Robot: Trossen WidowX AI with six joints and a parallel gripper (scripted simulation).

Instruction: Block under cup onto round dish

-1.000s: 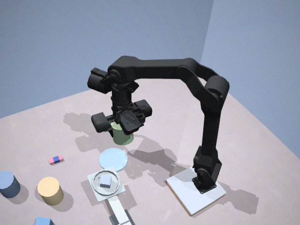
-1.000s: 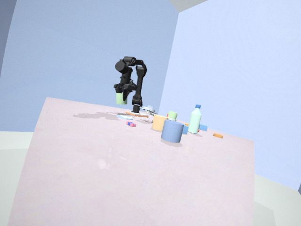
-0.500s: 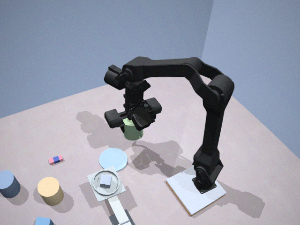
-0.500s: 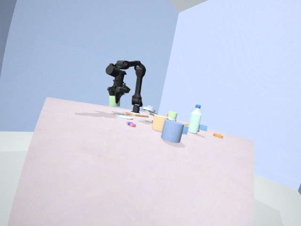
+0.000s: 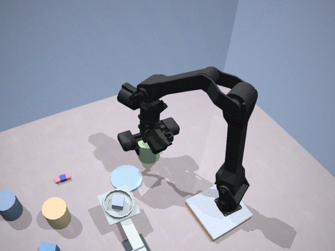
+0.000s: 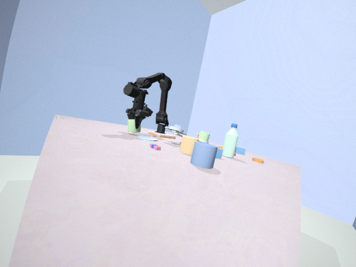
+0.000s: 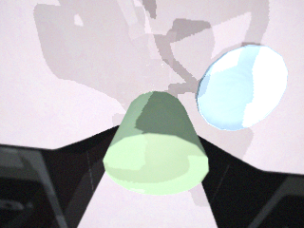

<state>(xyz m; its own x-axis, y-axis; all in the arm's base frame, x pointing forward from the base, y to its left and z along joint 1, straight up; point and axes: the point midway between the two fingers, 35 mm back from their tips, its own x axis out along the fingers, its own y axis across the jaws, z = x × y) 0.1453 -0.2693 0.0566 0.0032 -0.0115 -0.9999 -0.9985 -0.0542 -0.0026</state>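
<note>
The pale lavender block lies 160 mm ahead of my gripper tip, 170 mm to the left of it and 50 mm above it. Round my gripper tip: round light-blue dish: 100 mm ahead, 50 mm to the left, 40 mm below; pink-and-blue piece: 290 mm ahead, 20 mm to the right, 30 mm below; tan cylinder: 340 mm ahead, 100 mm to the left.
</note>
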